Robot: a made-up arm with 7 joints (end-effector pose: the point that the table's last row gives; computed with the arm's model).
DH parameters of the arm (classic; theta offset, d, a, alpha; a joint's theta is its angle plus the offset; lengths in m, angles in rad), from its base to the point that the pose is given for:
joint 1: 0 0.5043 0 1.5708
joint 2: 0 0.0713 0 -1.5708
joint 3: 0 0.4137 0.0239 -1.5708
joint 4: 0 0.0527 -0.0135 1.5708
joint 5: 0 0.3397 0 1.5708
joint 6: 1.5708 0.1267 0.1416 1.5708
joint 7: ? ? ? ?
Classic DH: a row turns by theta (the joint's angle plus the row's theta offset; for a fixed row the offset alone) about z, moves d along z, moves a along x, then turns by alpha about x.
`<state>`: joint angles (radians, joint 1 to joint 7).
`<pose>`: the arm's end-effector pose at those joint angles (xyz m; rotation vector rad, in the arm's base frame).
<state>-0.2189 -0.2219 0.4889 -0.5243 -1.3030 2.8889 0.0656</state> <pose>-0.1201 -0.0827 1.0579 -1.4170 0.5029 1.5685</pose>
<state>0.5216 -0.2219 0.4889 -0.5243 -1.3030 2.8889 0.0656</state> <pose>-0.0329 -0.1421 1.0579 -1.7084 -0.0500 2.1324</pose>
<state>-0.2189 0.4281 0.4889 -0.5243 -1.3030 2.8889 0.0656</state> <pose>-0.4274 -0.0144 0.8849 -1.9115 0.2290 1.0101</pose>
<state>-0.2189 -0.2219 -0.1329 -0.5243 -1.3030 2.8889 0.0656</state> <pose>-0.0718 0.0438 1.0534 -1.1848 0.9672 1.0793</pose>
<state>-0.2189 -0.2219 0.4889 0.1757 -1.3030 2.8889 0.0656</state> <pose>0.0222 -0.0556 1.1570 -1.0094 1.0141 2.0976</pose>
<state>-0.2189 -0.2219 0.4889 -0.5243 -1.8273 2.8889 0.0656</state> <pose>-0.1114 -0.0136 1.0736 -1.0122 0.7136 1.2437</pose>
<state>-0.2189 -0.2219 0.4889 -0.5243 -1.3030 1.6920 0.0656</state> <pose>-0.2021 -0.0292 1.1857 -0.3293 -0.2836 2.0991</pose>
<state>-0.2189 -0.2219 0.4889 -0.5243 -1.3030 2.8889 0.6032</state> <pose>-0.1201 -0.0827 1.0579 -1.3465 0.9407 1.9837</pose>
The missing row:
joint 7: 0 0.0193 0 0
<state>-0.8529 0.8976 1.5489 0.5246 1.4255 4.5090 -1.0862</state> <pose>-0.2123 0.5719 0.7527 0.2001 2.4198 -1.6081</pose>
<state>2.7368 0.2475 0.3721 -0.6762 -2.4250 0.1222 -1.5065</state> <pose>0.5311 -0.1587 1.1167 -1.8044 -1.9452 -1.6242</pose>
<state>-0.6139 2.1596 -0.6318 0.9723 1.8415 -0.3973 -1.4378</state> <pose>-0.7412 0.2598 0.5539 -0.4371 1.4902 1.2099</pose>
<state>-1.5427 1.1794 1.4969 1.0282 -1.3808 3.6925 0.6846</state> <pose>0.0475 0.5698 0.7798 0.0425 -2.6320 -0.2907</pose>
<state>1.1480 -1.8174 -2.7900 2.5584 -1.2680 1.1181 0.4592</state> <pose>0.3950 0.0776 0.7839 0.5863 -0.5541 -0.0613</pose>
